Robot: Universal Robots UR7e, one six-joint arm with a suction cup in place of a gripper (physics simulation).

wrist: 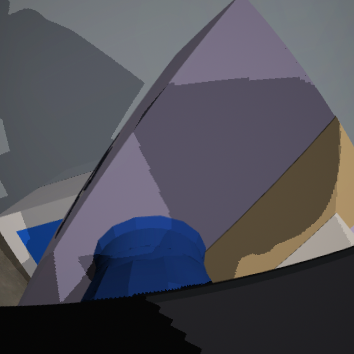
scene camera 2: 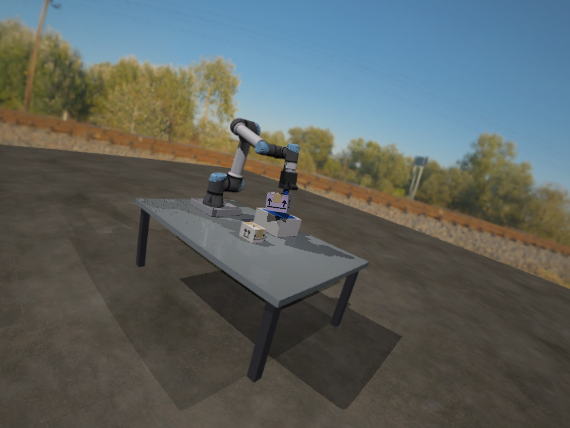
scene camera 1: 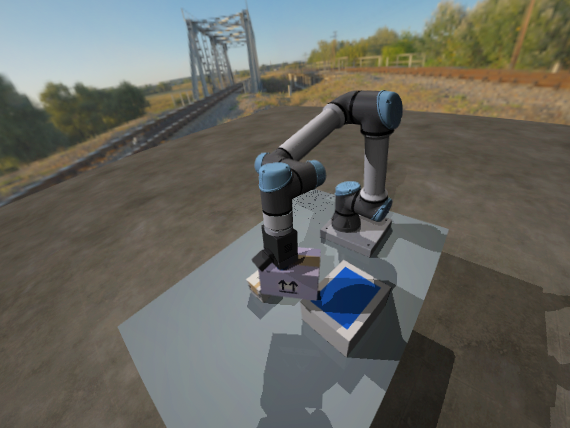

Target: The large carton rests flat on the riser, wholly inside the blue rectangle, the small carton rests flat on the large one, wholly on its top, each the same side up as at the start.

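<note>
The large carton (scene camera 1: 289, 284) (scene camera 2: 275, 204) (wrist: 215, 130), lilac with tan tape and up arrows on its sides, hangs level from my suction gripper (scene camera 1: 285, 266) (scene camera 2: 286, 192) (wrist: 150, 235). The blue cup meets its top, arrows pointing up. In scene camera 2 it shows over the riser (scene camera 1: 327, 324) (scene camera 2: 286, 227) (wrist: 50, 197); the height gap is hard to tell. The blue rectangle (scene camera 1: 350, 295) (scene camera 2: 275, 214) (wrist: 41, 239) on the riser's top is partly hidden by the carton. The small carton (scene camera 1: 255, 287) (scene camera 2: 251, 233), white with tan tape, rests on the table, partly behind the large one in scene camera 1.
The grey table (scene camera 1: 210, 350) (scene camera 2: 280, 270) carries the riser and the arm's base plate (scene camera 1: 357, 235) (scene camera 2: 220, 211). The base plate stands behind the riser in scene camera 1. The small carton stands beside the riser.
</note>
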